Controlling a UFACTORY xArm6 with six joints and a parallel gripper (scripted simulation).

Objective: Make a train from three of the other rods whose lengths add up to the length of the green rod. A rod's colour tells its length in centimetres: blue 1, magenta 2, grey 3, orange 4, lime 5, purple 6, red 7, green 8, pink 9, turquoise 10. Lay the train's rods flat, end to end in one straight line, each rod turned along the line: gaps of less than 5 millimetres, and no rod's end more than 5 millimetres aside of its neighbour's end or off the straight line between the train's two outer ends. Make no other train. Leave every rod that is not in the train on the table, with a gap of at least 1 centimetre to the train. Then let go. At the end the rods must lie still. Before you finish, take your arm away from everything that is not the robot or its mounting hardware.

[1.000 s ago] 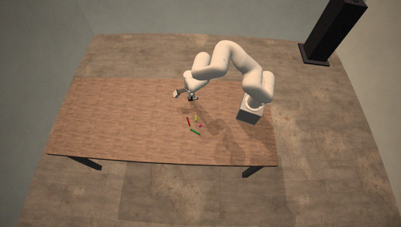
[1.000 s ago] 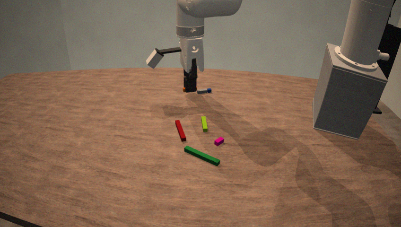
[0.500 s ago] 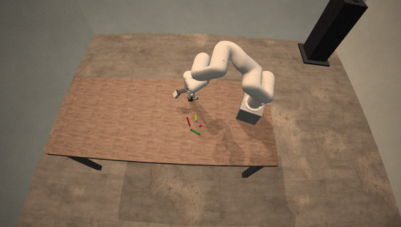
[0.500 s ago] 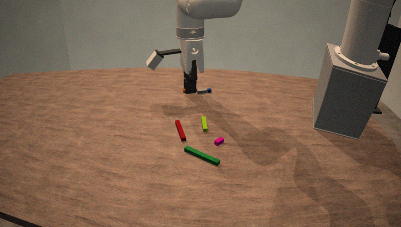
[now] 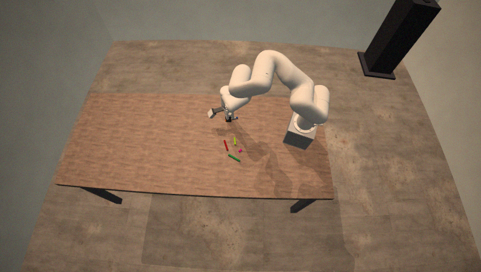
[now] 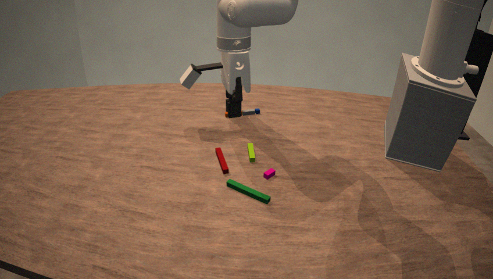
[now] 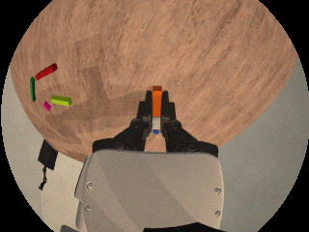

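The orange rod is 20 mm below my hand. Round my hand: small blue rod 60 mm behind, 20 mm to the right, 20 mm below; grey rod 30 mm behind, 10 mm to the right, 20 mm below; lime rod 60 mm behind, 150 mm to the left, 20 mm below.
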